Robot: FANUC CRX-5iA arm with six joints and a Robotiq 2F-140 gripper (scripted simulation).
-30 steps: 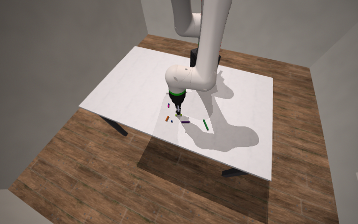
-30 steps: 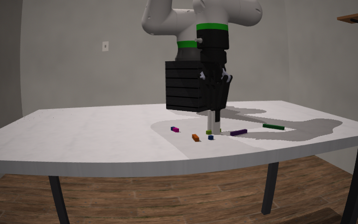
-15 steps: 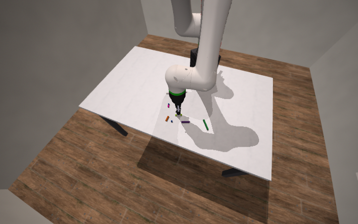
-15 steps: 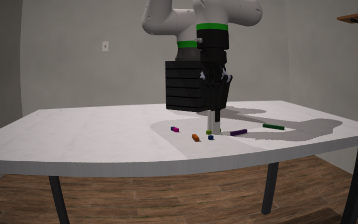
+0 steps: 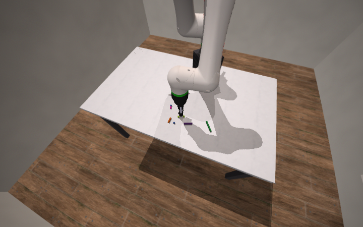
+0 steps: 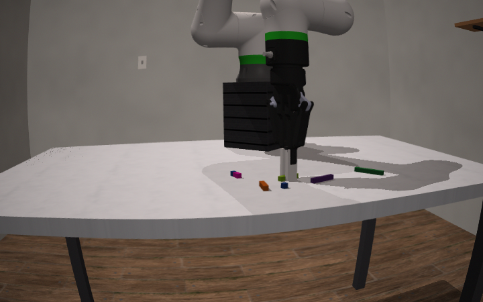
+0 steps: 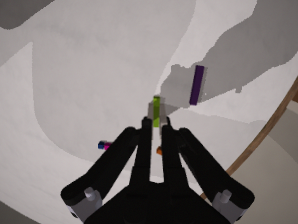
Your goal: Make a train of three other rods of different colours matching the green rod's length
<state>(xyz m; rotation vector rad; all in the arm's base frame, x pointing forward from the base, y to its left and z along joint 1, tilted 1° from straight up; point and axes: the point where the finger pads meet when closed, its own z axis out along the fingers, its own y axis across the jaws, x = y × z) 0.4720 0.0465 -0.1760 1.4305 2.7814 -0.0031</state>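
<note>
My gripper is now 110 mm to the left of the magenta rod, 30 mm past it and 30 mm above it. Also, from my hand: lime rod: 30 mm below; orange rod: 70 mm ahead, 60 mm to the right, 30 mm below; purple rod: 70 mm to the left, 30 mm below, 20 mm ahead.
</note>
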